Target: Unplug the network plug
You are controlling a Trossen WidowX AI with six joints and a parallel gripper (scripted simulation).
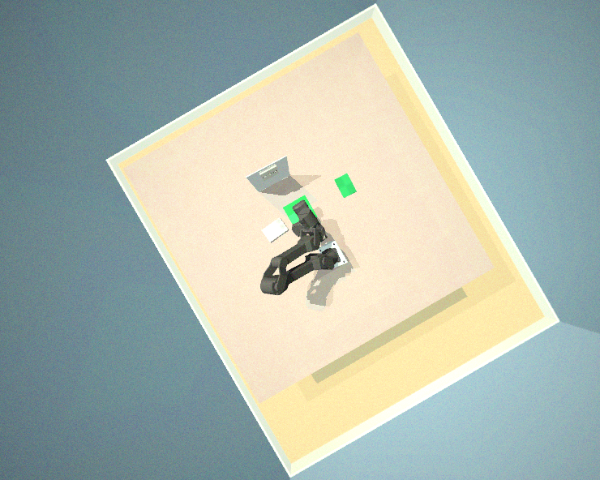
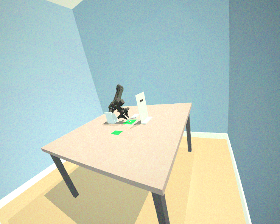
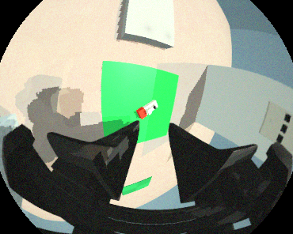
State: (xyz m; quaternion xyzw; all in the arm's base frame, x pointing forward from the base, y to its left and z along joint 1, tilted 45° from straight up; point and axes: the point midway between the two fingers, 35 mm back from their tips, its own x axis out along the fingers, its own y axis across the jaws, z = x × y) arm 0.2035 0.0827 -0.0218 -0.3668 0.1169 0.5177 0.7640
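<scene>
My gripper tip is now 1 cm short of the plug, 1 cm to the right of it and 3 cm above it. Round my gripper tip: upright panel (19 cm ahead, 7 cm to the left, 10 cm above); then green square (1 cm ahead, 1 cm to the left, 4 cm below).
</scene>
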